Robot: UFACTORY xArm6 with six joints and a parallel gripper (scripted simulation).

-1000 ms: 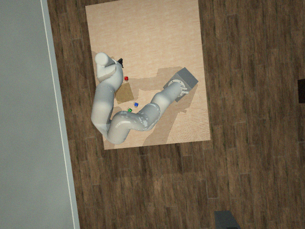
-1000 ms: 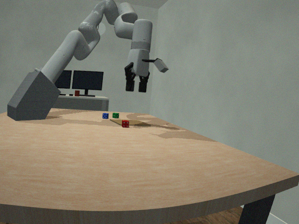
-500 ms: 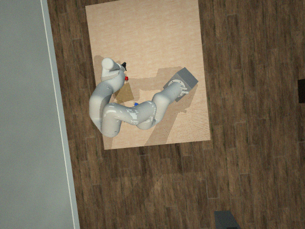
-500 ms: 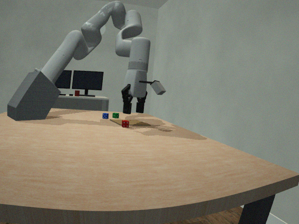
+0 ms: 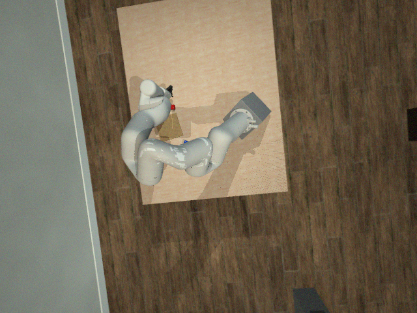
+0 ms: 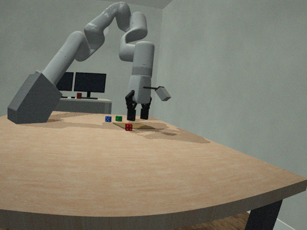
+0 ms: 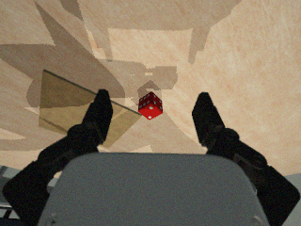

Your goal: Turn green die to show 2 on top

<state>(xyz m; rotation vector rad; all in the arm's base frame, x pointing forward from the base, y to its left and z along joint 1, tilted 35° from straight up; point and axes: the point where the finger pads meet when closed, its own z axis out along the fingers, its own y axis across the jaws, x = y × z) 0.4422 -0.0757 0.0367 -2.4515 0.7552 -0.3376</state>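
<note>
Right now the red die is 4 cm below my hand, 3 cm behind it and 2 cm to the left of it. Round my hand: tan mat: 14 cm to the left, 5 cm below, 2 cm behind; blue die: 21 cm to the left, 15 cm behind, 4 cm below; green die: 27 cm to the left, 10 cm behind, 4 cm below.
</note>
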